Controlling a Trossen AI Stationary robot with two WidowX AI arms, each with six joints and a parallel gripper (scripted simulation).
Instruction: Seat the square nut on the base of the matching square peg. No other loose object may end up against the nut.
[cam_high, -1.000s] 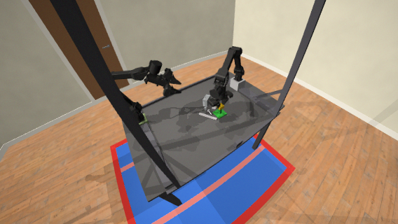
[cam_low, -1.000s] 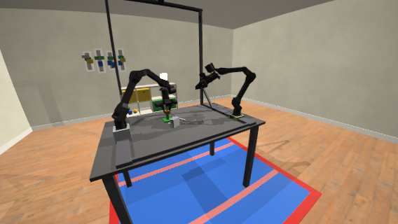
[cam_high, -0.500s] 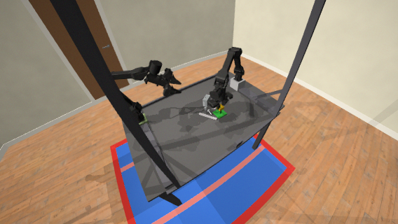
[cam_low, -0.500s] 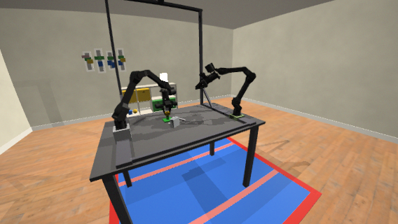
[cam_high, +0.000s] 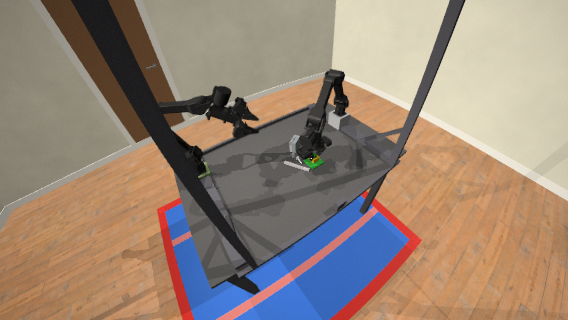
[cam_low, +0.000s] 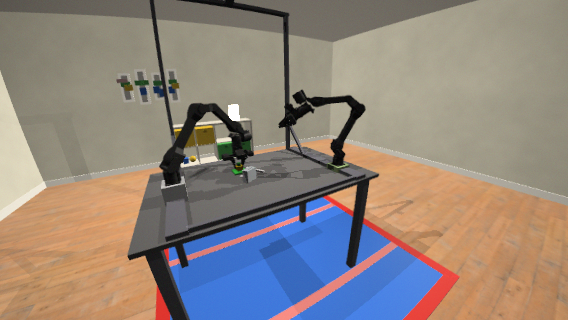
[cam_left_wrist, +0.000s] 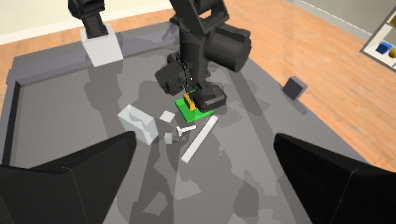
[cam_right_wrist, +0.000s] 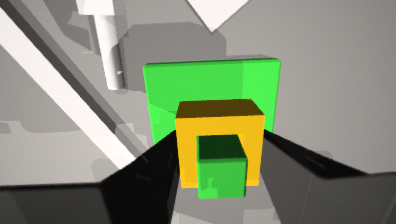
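The flat white tile lies 80 mm ahead of my right hand, 10 mm to the left of it and 60 mm below it. The rest, counted from my right hand: long white bar (20 mm ahead, 100 mm to the left, 50 mm below); then white t-shaped bolt (50 mm ahead, 60 mm to the left, 50 mm below); then small grey cube (90 mm ahead, 80 mm to the left, 50 mm below).
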